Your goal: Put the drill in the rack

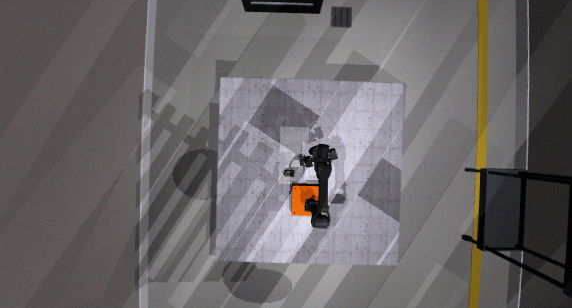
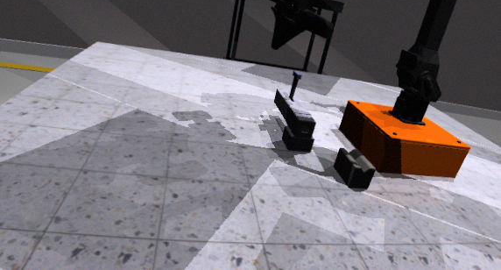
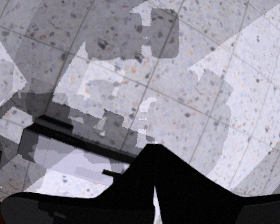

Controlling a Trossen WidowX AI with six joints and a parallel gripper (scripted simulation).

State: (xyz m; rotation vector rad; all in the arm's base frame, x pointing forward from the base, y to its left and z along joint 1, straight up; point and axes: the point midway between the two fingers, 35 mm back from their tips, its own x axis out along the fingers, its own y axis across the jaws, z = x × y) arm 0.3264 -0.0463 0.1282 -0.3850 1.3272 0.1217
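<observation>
My gripper tip is 80 mm above the key, 70 mm past it and 10 mm to the left of it. Also, from my gripper tip: block housing (130 mm below, 70 mm behind, 20 mm to the left); drill (120 mm below, 70 mm behind, 40 mm to the left); rack (190 mm to the left, 150 mm below, 140 mm behind).
</observation>
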